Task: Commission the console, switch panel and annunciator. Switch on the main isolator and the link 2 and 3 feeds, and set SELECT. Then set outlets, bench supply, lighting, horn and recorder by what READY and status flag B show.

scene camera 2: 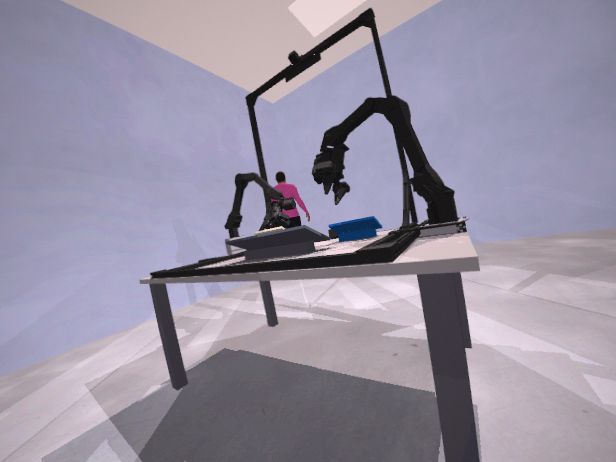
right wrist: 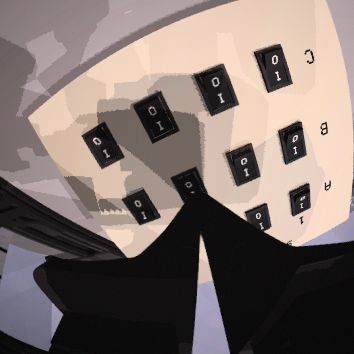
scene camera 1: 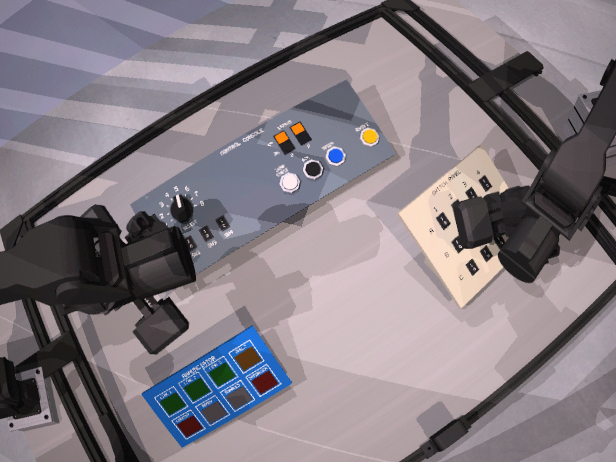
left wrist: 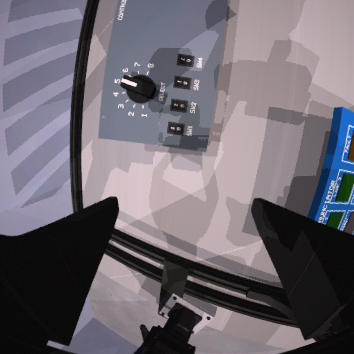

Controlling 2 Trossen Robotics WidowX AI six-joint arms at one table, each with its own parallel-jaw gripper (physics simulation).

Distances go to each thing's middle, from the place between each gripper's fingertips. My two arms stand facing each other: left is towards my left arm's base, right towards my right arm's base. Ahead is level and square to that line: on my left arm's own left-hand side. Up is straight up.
My left gripper is now 120 mm short of the SELECT knob (left wrist: 139,88), 80 mm to the left of it and 80 mm above it.
I see the SELECT knob 400 mm to the left of my right hand and 210 mm ahead of it.
